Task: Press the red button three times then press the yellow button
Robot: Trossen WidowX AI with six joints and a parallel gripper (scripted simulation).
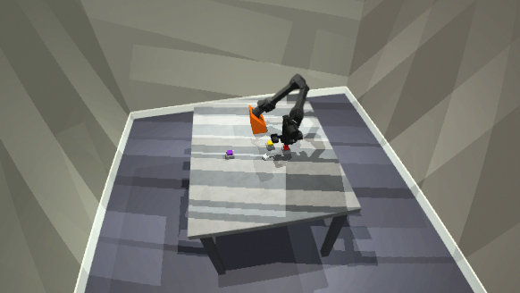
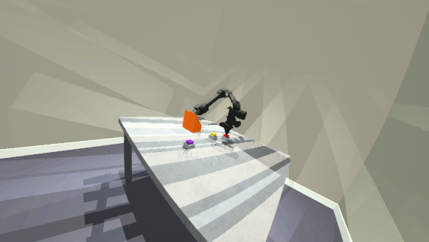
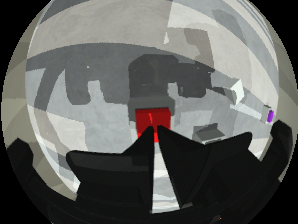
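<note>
Now: gripper tip 10 mm above the red button. Also, from my gripper tip: yellow button 100 mm to the right, 50 mm behind, 10 mm below; then white block 130 mm to the right, 50 mm ahead, 30 mm below; then purple button 350 mm to the right, 20 mm ahead, 10 mm below.
</note>
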